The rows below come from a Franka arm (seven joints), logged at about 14 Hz.
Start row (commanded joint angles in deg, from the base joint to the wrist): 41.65, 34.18, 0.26, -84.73, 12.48, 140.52, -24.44
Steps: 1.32, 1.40, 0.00, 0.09, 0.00, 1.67, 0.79; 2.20, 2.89, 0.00, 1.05, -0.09, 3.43, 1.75; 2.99, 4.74, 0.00, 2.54, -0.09, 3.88, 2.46; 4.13, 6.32, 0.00, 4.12, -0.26, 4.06, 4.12; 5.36, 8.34, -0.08, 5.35, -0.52, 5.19, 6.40; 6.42, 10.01, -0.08, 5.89, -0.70, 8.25, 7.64; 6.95, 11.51, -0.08, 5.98, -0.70, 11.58, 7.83; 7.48, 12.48, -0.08, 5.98, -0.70, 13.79, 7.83; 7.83, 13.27, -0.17, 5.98, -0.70, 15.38, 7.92; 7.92, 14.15, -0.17, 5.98, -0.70, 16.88, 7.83; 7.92, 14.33, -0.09, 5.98, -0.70, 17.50, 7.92; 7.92, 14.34, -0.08, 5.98, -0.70, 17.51, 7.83
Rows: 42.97, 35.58, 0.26, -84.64, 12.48, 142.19, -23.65; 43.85, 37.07, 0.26, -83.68, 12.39, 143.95, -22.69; 44.64, 38.92, 0.26, -82.19, 12.39, 144.40, -21.98; 45.78, 40.50, 0.26, -80.61, 12.22, 144.58, -20.32; 47.01, 42.52, 0.18, -79.38, 11.96, 145.71, -18.04; 48.07, 44.19, 0.18, -78.84, 11.78, 148.77, -16.80; 48.60, 45.69, 0.18, -78.75, 11.78, 152.10, -16.61; 49.13, 46.66, 0.18, -78.75, 11.78, 154.31, -16.61; 49.48, 47.45, 0.09, -78.75, 11.78, 155.90, -16.52; 49.57, 48.33, 0.09, -78.75, 11.78, 157.40, -16.61; 49.57, 48.51, 0.17, -78.75, 11.78, 158.02, -16.52; 49.57, 48.52, 0.18, -78.75, 11.78, 158.03, -16.61
